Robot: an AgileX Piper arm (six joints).
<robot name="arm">
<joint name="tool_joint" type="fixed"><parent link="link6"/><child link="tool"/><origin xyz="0 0 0"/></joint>
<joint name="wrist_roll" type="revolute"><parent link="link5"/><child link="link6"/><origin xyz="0 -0.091 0" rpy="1.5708 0 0"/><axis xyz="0 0 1"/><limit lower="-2.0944" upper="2.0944"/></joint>
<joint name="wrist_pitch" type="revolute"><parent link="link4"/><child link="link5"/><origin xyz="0 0 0" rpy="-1.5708 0 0"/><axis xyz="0 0 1"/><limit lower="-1.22" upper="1.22"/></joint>
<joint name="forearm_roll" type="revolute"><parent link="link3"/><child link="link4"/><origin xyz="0.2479 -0.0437 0" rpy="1.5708 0 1.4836"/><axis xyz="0 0 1"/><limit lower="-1.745" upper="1.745"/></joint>
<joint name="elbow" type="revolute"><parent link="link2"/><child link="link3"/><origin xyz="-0.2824 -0.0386 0"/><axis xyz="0 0 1"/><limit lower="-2.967" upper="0"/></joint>
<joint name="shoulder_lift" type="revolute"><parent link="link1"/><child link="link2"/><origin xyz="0 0 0" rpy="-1.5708 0 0"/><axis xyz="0 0 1"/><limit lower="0" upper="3.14"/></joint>
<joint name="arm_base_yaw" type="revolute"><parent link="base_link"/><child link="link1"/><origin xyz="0 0 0.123"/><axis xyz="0 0 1"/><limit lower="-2.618" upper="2.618"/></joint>
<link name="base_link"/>
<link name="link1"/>
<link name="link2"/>
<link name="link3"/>
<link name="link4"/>
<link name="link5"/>
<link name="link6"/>
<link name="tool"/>
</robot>
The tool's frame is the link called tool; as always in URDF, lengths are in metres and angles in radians.
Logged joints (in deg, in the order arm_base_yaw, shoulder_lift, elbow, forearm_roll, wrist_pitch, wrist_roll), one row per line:
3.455, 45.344, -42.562, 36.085, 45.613, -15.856
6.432, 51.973, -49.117, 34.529, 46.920, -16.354
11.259, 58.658, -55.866, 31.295, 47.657, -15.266
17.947, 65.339, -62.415, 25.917, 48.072, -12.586
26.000, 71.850, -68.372, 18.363, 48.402, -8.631
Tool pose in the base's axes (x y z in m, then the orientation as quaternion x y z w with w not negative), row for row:
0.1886, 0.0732, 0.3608, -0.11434, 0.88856, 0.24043, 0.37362
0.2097, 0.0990, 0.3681, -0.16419, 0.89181, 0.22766, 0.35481
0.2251, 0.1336, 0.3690, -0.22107, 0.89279, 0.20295, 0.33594
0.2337, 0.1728, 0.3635, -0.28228, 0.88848, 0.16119, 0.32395
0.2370, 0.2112, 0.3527, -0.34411, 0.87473, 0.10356, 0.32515
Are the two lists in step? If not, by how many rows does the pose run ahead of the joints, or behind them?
The pose runs 2 rows ahead of the joints: the pose in row i belongs to the joints in row i + 2.
